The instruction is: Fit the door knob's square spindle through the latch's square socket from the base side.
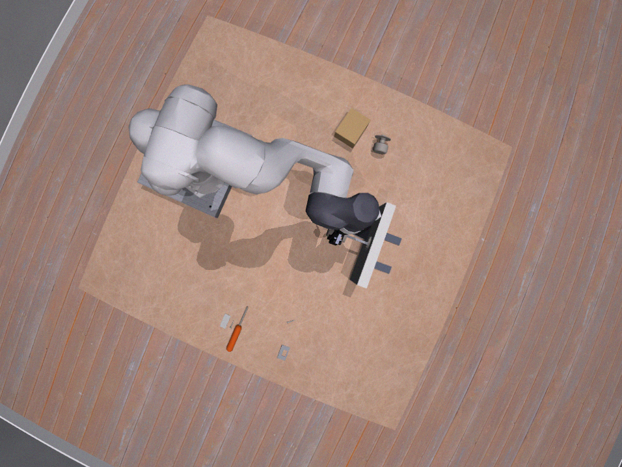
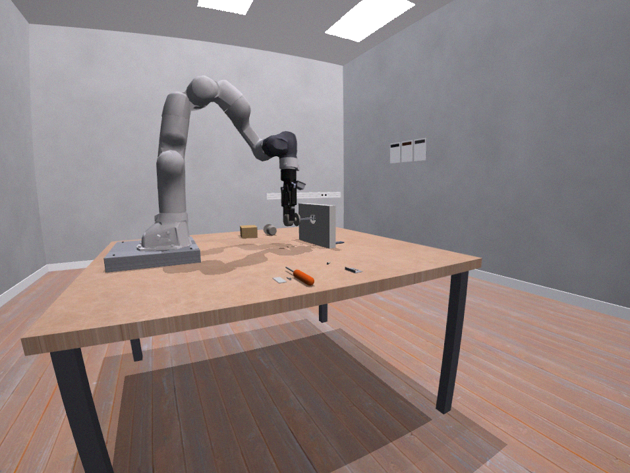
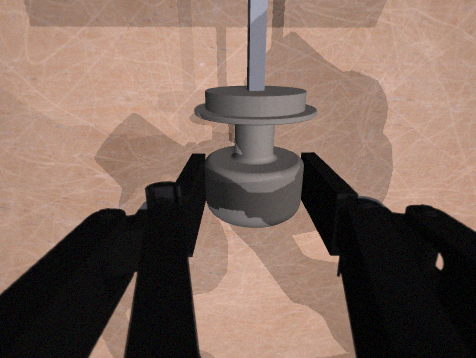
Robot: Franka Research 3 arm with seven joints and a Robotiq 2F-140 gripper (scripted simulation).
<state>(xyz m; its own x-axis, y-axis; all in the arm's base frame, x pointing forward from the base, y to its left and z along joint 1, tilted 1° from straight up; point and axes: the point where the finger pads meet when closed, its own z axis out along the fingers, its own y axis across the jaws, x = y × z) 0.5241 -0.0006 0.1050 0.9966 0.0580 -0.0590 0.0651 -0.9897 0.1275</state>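
The wood slab lies 150 mm ahead of my hand, 40 mm below it and 10 mm to the left of it.
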